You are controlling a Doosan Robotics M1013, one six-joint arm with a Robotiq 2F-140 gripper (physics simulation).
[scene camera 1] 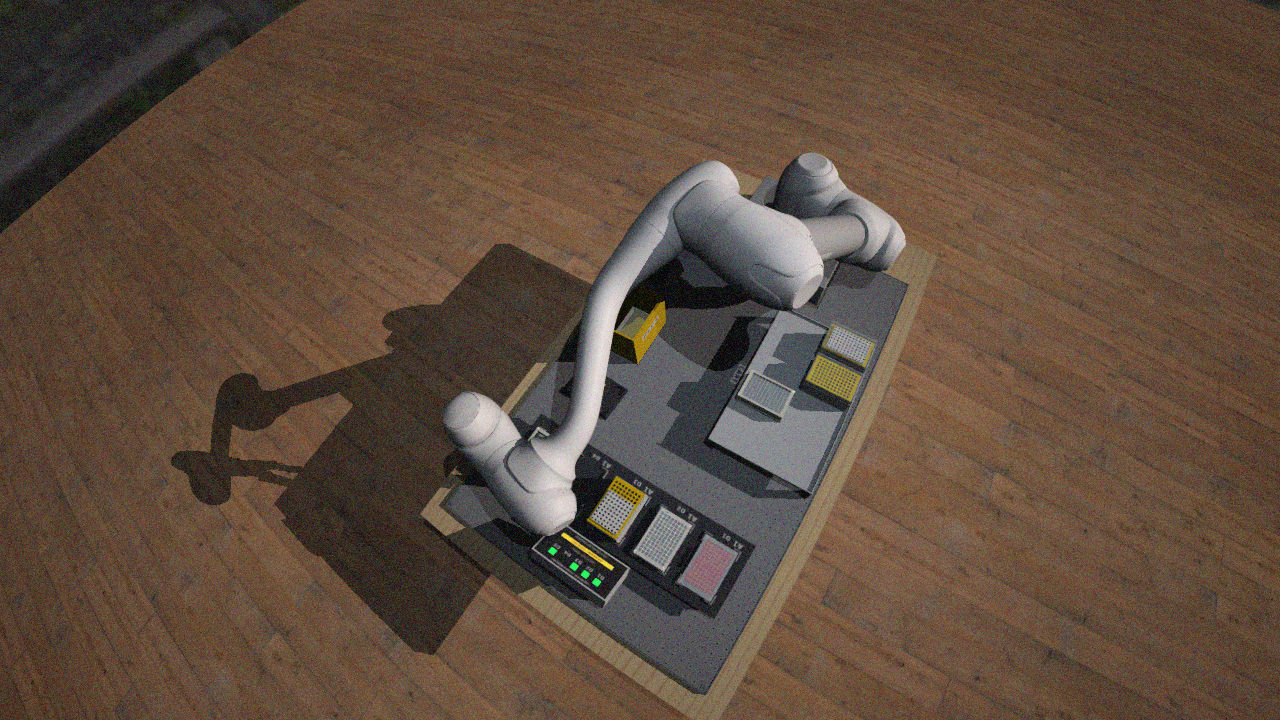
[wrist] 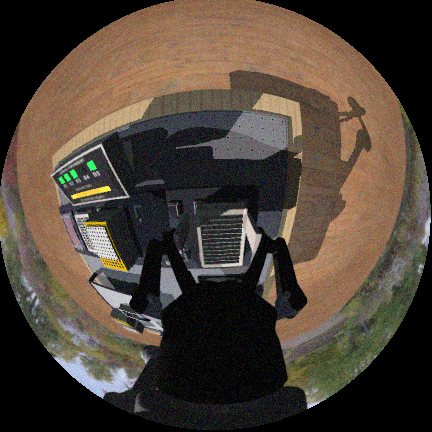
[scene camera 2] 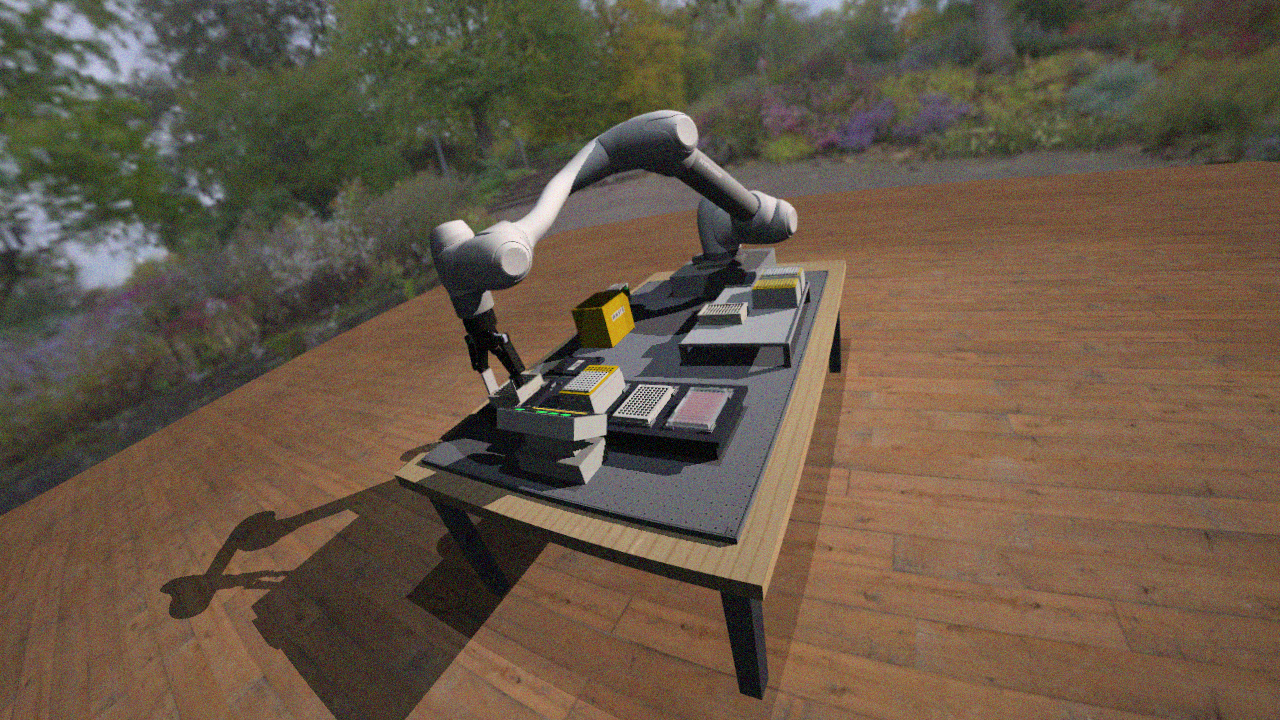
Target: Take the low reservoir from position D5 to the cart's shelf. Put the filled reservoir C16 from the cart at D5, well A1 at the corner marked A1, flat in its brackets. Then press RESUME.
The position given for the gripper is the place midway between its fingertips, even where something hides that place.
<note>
In view: the gripper (scene camera 2: 508, 396) and a grey cart shelf (scene camera 2: 761, 325).
The gripper also shows in the wrist view (wrist: 216, 220).
</note>
